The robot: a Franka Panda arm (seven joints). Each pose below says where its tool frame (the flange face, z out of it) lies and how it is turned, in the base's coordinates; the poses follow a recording.
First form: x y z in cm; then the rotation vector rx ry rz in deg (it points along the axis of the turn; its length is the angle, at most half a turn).
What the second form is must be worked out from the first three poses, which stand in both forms.
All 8 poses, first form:
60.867 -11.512 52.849 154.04 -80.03 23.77
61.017 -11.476 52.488 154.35 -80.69 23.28
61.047 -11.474 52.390 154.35 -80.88 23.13
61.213 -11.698 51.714 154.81 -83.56 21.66
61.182 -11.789 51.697 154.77 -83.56 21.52
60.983 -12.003 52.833 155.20 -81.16 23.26
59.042 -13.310 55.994 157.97 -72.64 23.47
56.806 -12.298 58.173 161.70 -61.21 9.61
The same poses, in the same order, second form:
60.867 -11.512 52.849 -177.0 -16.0 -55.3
61.017 -11.476 52.488 -176.7 -15.5 -55.7
61.047 -11.474 52.390 -176.6 -15.3 -55.8
61.213 -11.698 51.714 -175.7 -13.6 -57.2
61.182 -11.789 51.697 -175.8 -13.6 -57.2
60.983 -12.003 52.833 -175.8 -14.9 -55.8
59.042 -13.310 55.994 -177.7 -15.9 -49.7
56.806 -12.298 58.173 175.8 -8.4 -41.2

